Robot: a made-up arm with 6 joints.
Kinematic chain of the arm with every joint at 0, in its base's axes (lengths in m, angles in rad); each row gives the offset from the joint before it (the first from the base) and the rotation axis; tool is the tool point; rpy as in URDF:
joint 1: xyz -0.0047 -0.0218 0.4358 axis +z
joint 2: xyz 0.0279 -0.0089 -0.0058 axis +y
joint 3: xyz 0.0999 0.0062 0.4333 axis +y
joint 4: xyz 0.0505 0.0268 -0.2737 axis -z
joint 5: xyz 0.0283 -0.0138 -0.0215 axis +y
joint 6: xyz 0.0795 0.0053 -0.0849 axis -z
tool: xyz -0.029 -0.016 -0.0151 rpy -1.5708 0 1.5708
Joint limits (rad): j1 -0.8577..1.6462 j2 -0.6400..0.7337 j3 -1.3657..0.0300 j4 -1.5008..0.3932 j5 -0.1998..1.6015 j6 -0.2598..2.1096
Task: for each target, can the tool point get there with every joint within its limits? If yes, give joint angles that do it. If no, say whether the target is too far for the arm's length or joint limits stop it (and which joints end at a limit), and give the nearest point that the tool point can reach.
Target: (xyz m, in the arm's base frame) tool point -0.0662 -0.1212 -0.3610
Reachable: no: joint limits stop it (at a limit: joint 1, joint 2, joint 4, joint 6) | nearest point 0.1746 -0.1995 0.2734 | short by 0.683 m
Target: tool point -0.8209 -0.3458 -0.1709
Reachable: no: too far | nearest point -0.1622 0.1358 0.3639 | short by 0.976 m
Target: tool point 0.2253 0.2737 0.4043
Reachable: yes | joints 0.9163 0.4157 -0.5415 -1.1142 1.0323 0.9291
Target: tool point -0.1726 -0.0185 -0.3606
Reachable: no: joint limits stop it (at a limit: joint 1, joint 2, joint 6) | nearest point -0.0834 0.2187 0.2780 | short by 0.687 m
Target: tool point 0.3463 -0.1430 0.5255
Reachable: yes | joints -0.5192 0.0075 -0.4491 -1.1388 0.2761 0.8730
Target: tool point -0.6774 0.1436 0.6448
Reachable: no: joint limits stop it (at a limit: joint 1, joint 5, joint 6) | nearest point -0.1742 0.1816 0.6448 | short by 0.505 m
